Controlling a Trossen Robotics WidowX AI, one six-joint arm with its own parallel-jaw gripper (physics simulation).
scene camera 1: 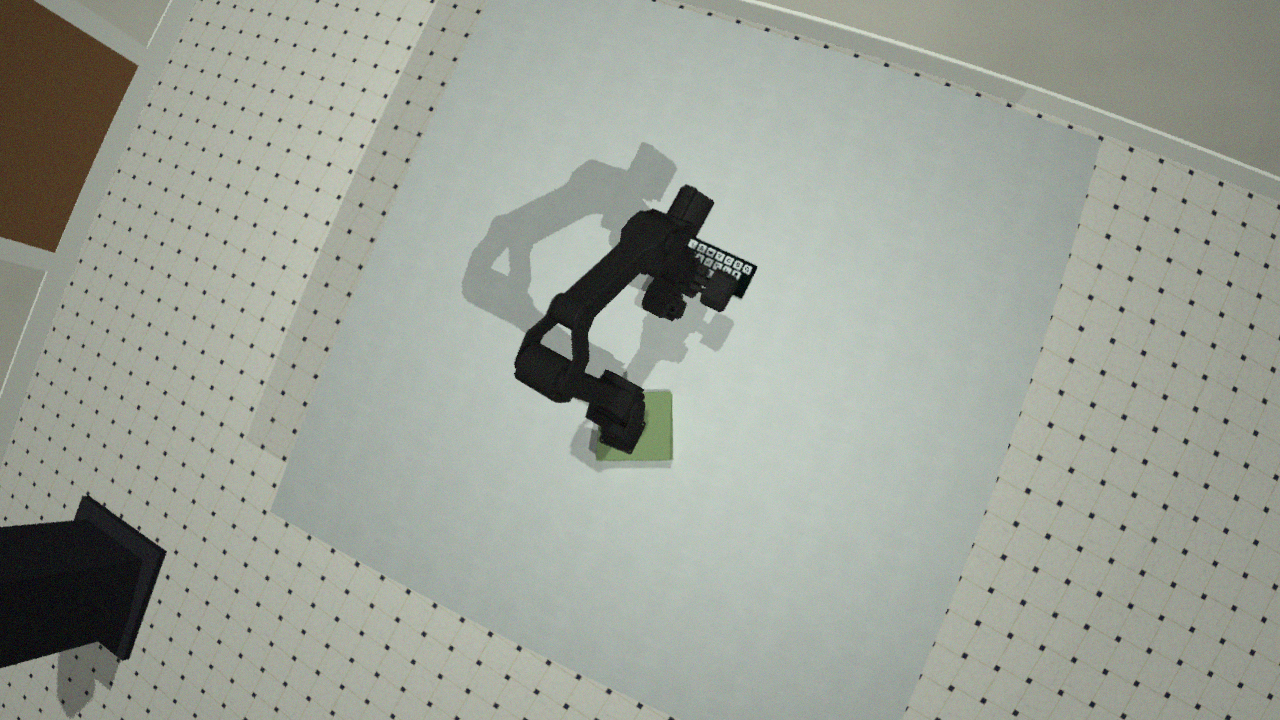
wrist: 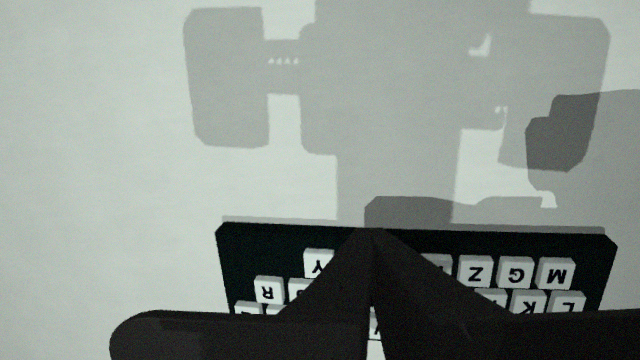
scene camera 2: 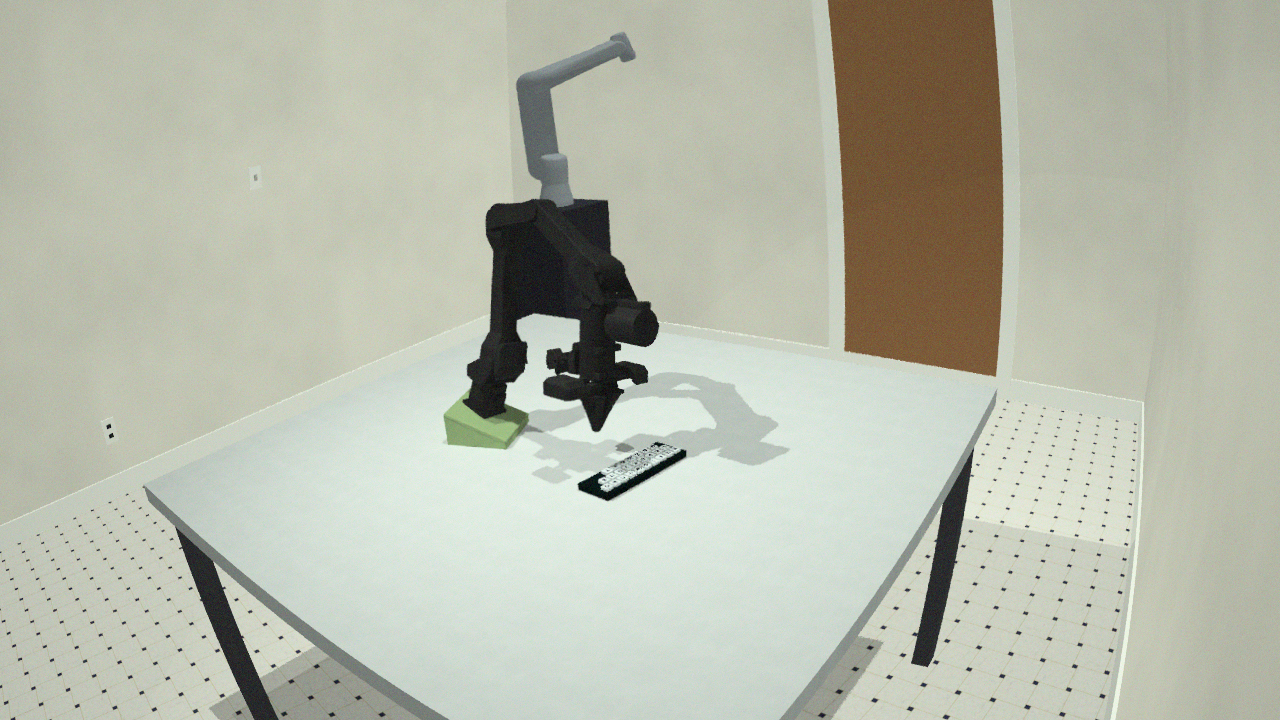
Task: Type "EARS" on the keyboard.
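Pixels of known places: gripper, fingertip midpoint: (scene camera 1: pixel 691 286) (wrist: pixel 368 241) (scene camera 2: pixel 596 431); arm's base at its link origin: (scene camera 1: pixel 622 432) (scene camera 2: pixel 483 406).
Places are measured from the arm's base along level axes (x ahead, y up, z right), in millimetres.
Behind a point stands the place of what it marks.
Note:
The black keyboard (scene camera 1: pixel 745 284) @(x 337, y -33, z 96 mm) (scene camera 2: pixel 590 488) @(x 339, y -33, z 99 mm) (wrist: pixel 275 237) @(x 315, y -32, z 65 mm) with white letter keys lies flat on the table. In the wrist view its letters are upside down. The R key (wrist: pixel 268 291) @(x 345, y -27, z 72 mm) shows at its left, with the Y key (wrist: pixel 317 264) @(x 328, y -27, z 44 mm) near it. The Z key (wrist: pixel 475 272) @(x 334, y -27, z -31 mm), G key (wrist: pixel 515 274) @(x 335, y -27, z -50 mm) and M key (wrist: pixel 556 275) @(x 337, y -27, z -68 mm) show at the right. My gripper (scene camera 2: pixel 597 428) @(x 287, y 21, z 14 mm) (wrist: pixel 368 241) @(x 287, y 21, z 14 mm) is shut and empty, pointing down. Its tips stand above the keyboard in scene camera 2, apart from it. The fingers hide the middle keys; E, A and S cannot be made out.
The arm stands on a green wedge base (scene camera 1: pixel 658 429) @(x 31, y -2, z 57 mm) (scene camera 2: pixel 474 431) @(x 45, y -14, z 72 mm) on the pale table (scene camera 1: pixel 850 501) @(x 47, y -45, z 419 mm) (scene camera 2: pixel 537 573) @(x 428, y -45, z 327 mm). A grey arm (scene camera 2: pixel 538 116) on a dark pedestal (scene camera 1: pixel 62 582) (scene camera 2: pixel 590 228) stands beyond the table's edge. Arm shadows fall on the table around the keyboard.

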